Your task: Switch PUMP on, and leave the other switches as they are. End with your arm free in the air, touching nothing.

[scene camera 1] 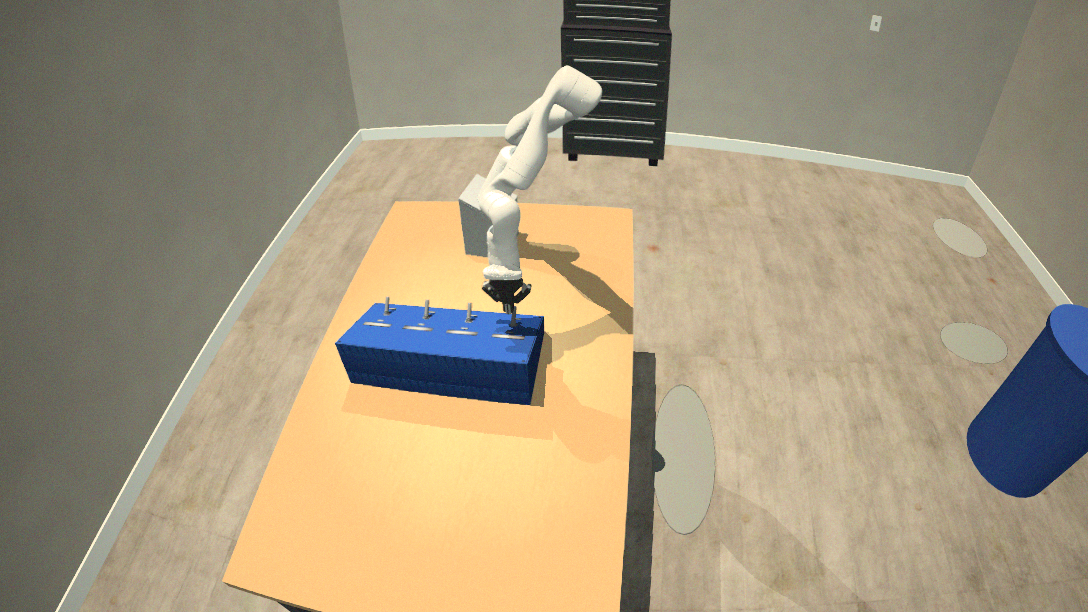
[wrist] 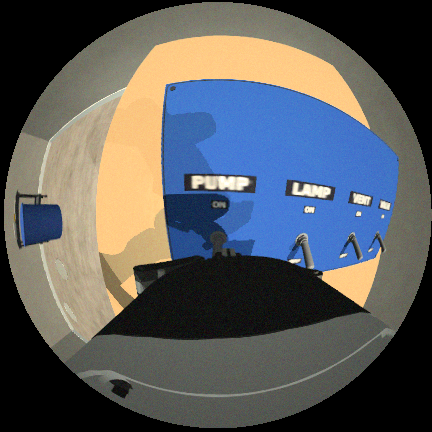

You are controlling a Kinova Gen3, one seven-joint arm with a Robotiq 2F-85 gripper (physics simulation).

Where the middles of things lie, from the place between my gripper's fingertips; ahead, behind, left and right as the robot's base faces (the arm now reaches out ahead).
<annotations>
The blue switch box (scene camera 1: 487, 357) lies 100 mm ahead of my hand, 160 mm to the right of it and 40 mm below it.
</annotations>
